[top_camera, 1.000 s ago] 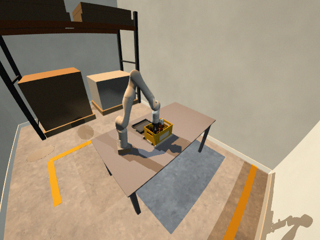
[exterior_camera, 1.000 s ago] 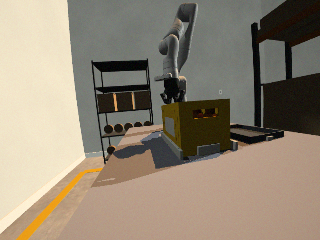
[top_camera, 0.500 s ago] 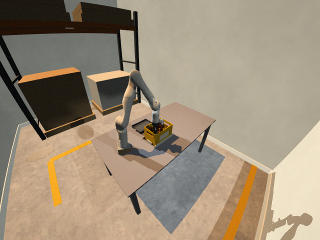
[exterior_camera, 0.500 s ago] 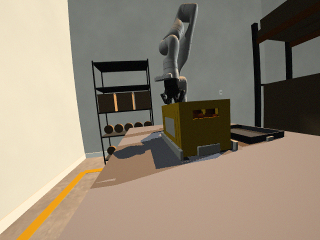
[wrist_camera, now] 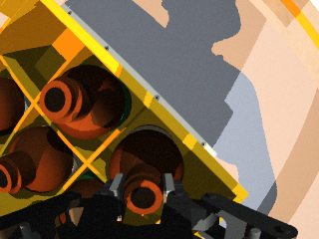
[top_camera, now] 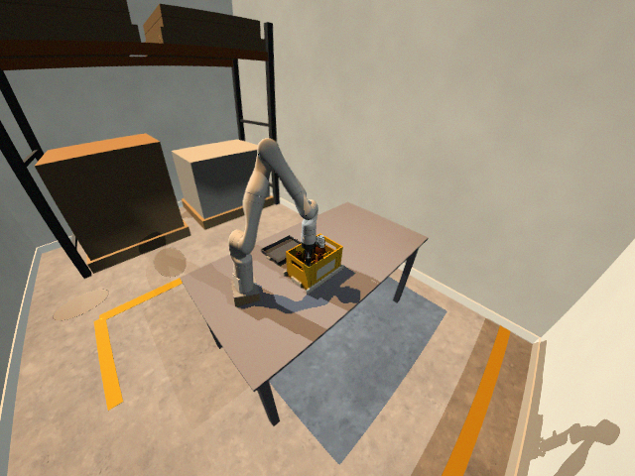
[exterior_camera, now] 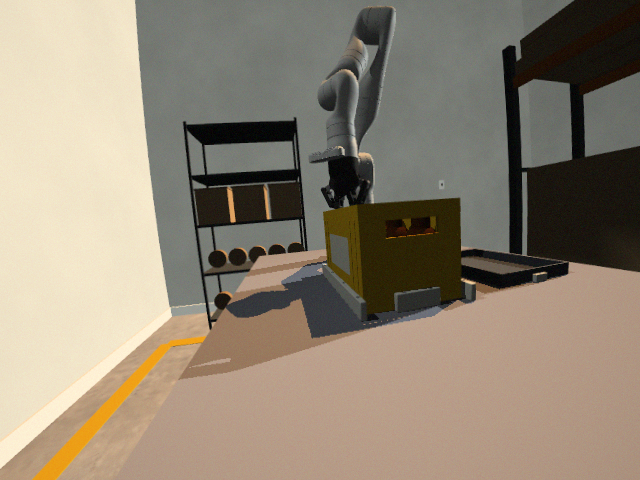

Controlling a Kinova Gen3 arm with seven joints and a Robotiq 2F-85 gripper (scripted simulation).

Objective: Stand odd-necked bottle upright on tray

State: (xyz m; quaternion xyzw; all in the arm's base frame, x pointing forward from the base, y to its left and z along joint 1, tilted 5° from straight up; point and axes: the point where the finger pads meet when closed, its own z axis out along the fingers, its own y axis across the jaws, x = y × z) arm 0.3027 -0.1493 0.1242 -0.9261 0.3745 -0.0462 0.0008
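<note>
The brown bottle lies 7 cm below my hand. Round my hand: dark tray (8 cm ahead, 33 cm to the left, 14 cm below); yellow crate (9 cm ahead, 4 cm to the left, 7 cm below).
</note>
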